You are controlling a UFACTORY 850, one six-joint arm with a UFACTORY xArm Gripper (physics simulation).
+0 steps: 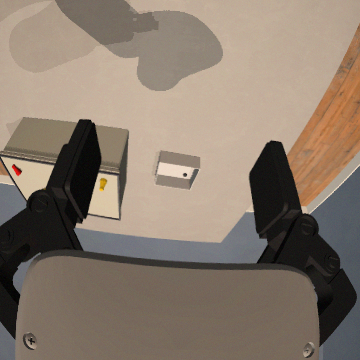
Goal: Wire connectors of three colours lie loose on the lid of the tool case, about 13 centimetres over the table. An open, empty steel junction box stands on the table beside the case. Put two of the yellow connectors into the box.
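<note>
The tool case (47, 131) stands at the left, partly covered by my left finger. On its pale lid (110, 204) a yellow connector (102, 184) lies just right of that finger, and a red connector (16, 170) lies near the left corner. A tiny bit of yellow shows at the finger's lower left edge, mostly hidden. The open junction box (179, 158) stands on the table right of the case; a dark round spot shows on its pale floor, and no connector shows in it. My gripper (179, 146) is wide open and empty, high above the case and the box.
The pale table top (240, 110) carries the arm's shadow at the upper left. Its near edge runs below the case and the box, with blue-grey floor (165, 251) beyond. A wooden surface (332, 135) lies along the right side.
</note>
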